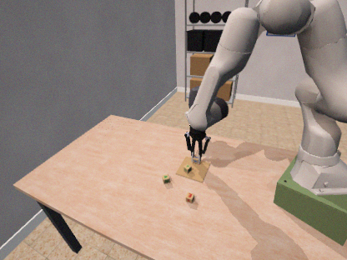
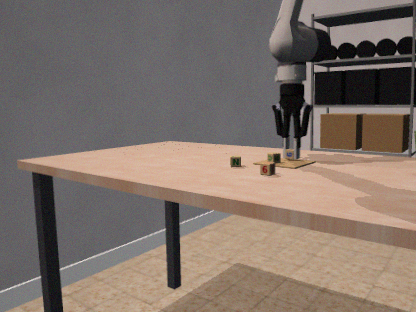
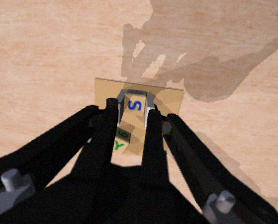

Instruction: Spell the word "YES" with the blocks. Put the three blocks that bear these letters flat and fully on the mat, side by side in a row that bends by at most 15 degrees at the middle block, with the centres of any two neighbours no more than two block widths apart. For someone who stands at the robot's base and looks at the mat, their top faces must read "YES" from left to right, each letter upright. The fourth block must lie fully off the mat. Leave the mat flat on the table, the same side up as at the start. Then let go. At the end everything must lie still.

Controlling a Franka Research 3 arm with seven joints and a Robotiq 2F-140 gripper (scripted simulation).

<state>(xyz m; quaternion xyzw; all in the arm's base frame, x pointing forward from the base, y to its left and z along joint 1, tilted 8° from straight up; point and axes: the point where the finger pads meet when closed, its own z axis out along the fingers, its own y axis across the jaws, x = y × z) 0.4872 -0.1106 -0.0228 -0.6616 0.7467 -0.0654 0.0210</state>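
Right now my hand is 2 cm above the S block. From my hand the other things lie so: green N block (12 cm ahead, 16 cm to the left, 3 cm below); Y block (3 cm ahead, 7 cm to the left, 2 cm below); tan mat (5 cm to the left, 4 cm below).
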